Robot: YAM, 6 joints.
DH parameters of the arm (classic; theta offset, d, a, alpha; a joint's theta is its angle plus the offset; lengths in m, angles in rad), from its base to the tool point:
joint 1: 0 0.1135 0.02 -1.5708
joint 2: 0 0 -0.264 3.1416
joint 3: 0.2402 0 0.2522 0
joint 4: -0.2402 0 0.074 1.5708
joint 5: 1.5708 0 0 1.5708
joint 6: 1.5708 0.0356 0 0
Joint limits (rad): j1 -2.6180..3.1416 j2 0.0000..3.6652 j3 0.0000..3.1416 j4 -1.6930..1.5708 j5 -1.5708..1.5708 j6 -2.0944..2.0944
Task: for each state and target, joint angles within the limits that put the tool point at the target. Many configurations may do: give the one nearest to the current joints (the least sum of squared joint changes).
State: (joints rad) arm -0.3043 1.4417 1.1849 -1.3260 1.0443 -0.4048
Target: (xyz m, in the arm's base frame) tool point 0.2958 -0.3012 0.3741
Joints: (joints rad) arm -0.7239 1.9139 1.9674 -0.7643 0.9894 -0.4048
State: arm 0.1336 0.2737 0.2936 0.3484 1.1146 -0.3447
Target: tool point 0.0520 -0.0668 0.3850
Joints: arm -0.5107 0.4302 0.6405 0.4187 1.1760 -0.3447
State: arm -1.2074 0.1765 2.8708 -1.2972 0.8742 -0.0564
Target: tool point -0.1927 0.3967 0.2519
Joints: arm -1.1797 0.0000 2.6820 -1.6502 0.8570 -0.0564
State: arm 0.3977 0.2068 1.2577 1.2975 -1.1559 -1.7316
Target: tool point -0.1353 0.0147 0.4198
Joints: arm 0.1430 0.0981 0.8002 1.3235 -1.2541 -1.7316
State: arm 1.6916 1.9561 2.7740 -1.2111 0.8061 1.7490
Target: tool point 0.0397 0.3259 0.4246
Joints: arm 1.5251 1.8463 2.2472 -1.6291 0.7694 1.7490
